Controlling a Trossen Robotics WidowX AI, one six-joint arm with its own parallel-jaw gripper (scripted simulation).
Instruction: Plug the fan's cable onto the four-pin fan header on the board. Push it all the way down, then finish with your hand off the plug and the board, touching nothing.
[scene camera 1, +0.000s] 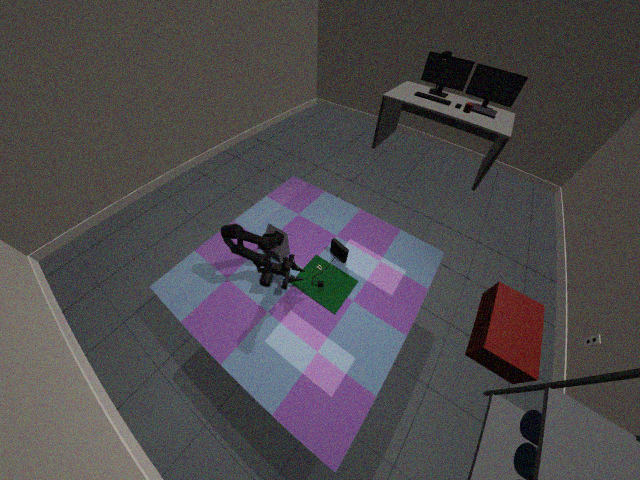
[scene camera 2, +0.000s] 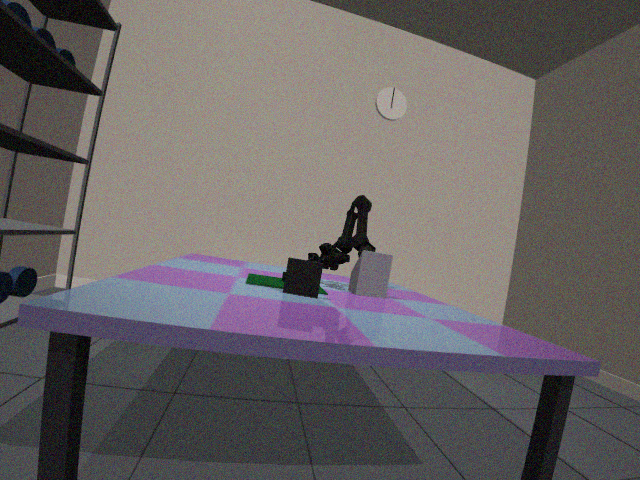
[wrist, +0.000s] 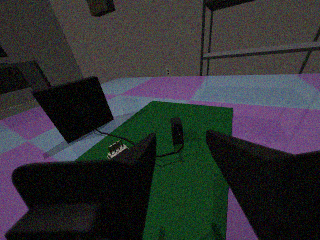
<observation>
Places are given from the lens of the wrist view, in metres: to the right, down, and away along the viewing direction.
my gripper (wrist: 180, 136): 0.02, 0.01, 0.10
black fan (wrist: 73, 107): -0.19, -0.03, 0.26
green board (wrist: 188, 188): 0.04, 0.09, 0.15
The marked spots on the black fan and the green board are 0.28 m apart.
</observation>
